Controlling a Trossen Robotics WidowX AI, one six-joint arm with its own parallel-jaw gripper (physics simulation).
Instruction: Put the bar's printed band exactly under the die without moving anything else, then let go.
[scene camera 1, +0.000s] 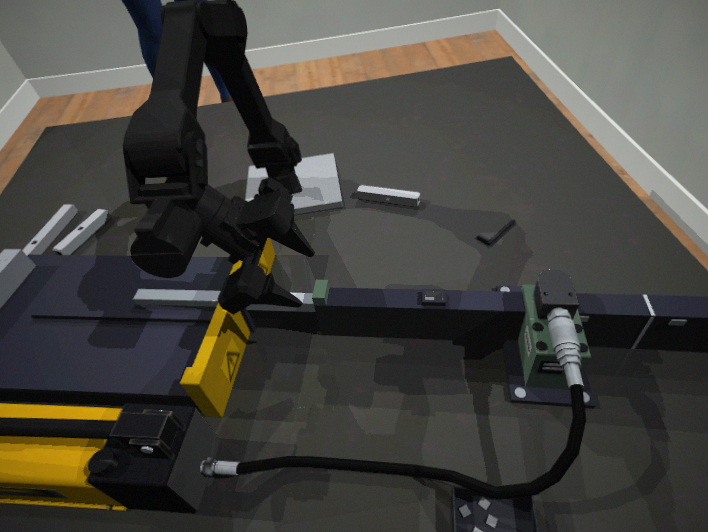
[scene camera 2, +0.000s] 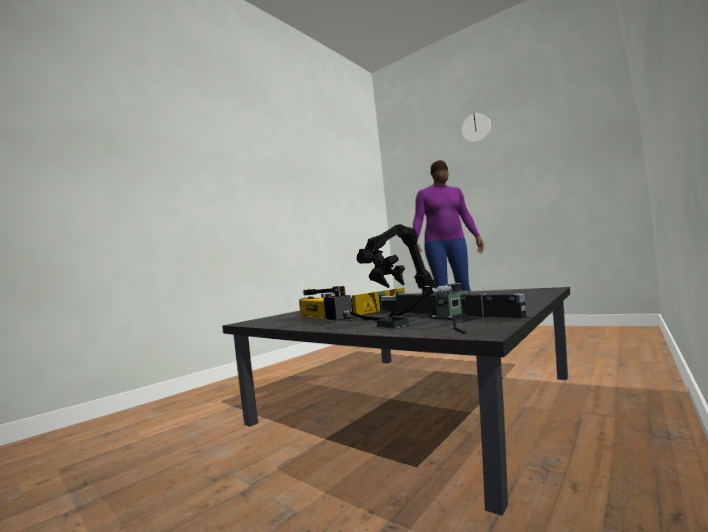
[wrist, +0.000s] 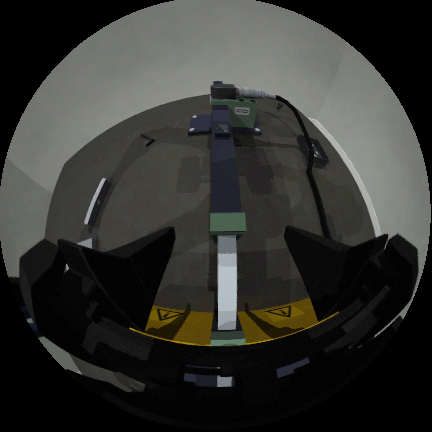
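Note:
The long pale grey bar lies lengthwise through the yellow guard, with its right part in line with the dark rail. A small green block stands at the near end of the rail, where the visible bar ends. A green unit with a black head stands farther along the rail. I cannot tell which part is the die. No printed band can be made out on the bar. My gripper is open and empty, its fingers spread on either side of the bar and above it.
The yellow guard stands under and beside the gripper. The dark rail runs right. A black cable crosses the front. A loose white bar, a pale plate and a hex key lie behind.

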